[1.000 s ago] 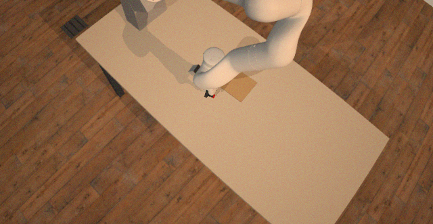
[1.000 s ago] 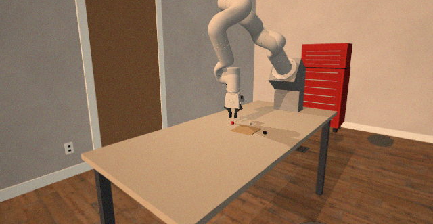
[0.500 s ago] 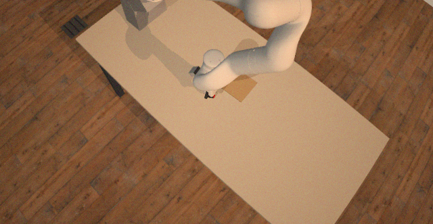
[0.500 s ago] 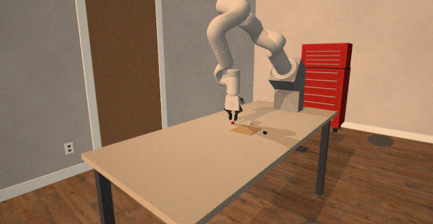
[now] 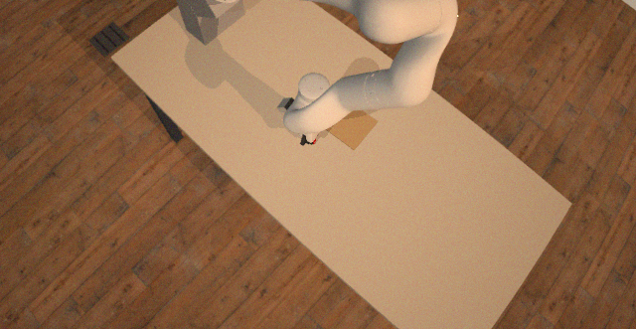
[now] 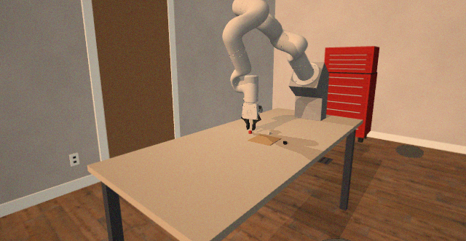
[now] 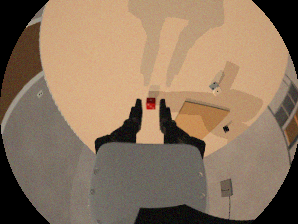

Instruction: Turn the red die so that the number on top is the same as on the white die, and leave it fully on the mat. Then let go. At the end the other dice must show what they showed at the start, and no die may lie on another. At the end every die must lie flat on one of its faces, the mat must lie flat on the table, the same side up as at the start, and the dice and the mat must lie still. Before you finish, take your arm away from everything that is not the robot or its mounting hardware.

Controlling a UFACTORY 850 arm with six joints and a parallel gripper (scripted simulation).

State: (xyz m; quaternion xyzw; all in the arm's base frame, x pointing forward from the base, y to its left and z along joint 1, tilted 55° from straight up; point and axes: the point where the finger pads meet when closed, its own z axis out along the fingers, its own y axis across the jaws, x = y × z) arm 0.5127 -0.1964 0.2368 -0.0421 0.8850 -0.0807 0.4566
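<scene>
Right now the red die is 10 mm ahead of my hand and 30 mm below it. Round my hand: black die (110 mm ahead, 250 mm to the left, 30 mm below); white die (30 mm behind, 110 mm to the left, 30 mm below); mat (90 mm ahead, 120 mm to the left, 40 mm below).
</scene>
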